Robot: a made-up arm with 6 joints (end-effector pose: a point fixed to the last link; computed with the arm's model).
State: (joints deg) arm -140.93 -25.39 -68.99 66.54 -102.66 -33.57
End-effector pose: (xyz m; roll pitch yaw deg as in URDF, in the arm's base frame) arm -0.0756 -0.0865 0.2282 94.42 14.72 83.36
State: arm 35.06 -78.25 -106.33 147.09 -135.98 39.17
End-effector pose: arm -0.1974 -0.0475 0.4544 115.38 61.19 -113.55
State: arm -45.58 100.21 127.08 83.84 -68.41 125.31
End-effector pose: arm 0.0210 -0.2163 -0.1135 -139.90 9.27 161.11
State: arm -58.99 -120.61 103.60 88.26 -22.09 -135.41
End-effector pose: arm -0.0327 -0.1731 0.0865 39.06 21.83 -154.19
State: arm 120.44 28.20 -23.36 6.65 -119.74 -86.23
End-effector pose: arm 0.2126 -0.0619 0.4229 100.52 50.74 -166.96
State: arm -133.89 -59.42 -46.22 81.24 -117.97 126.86
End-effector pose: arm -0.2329 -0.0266 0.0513 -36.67 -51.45 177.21
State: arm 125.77 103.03 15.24 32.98 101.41 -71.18
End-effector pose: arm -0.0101 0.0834 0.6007 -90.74 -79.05 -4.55
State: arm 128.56 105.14 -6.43 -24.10 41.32 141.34
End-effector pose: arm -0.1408 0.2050 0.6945 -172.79 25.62 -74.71
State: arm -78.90 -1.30 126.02 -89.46 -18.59 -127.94
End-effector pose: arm 0.2129 -0.1282 -0.0167 90.92 9.41 -89.99
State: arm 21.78 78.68 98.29 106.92 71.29 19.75
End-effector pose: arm -0.0035 -0.2792 0.4246 -10.37 65.49 -107.32
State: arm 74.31 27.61 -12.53 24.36 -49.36 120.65
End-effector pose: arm 0.0088 -0.1640 0.2791 -37.67 41.47 20.74
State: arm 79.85 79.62 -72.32 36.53 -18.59 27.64
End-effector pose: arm 0.1860 -0.0105 0.4107 0.84 -40.96 -11.18
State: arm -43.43 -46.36 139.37 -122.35 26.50 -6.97
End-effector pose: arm 0.1676 -0.1360 0.2141 -114.85 46.24 141.28
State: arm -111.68 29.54 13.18 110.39 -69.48 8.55
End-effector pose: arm 0.1558 0.1478 0.1018 117.53 37.17 140.86
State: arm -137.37 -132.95 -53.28 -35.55 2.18 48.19
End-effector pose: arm -0.3341 0.4062 0.0355 -112.55 25.81 -121.70
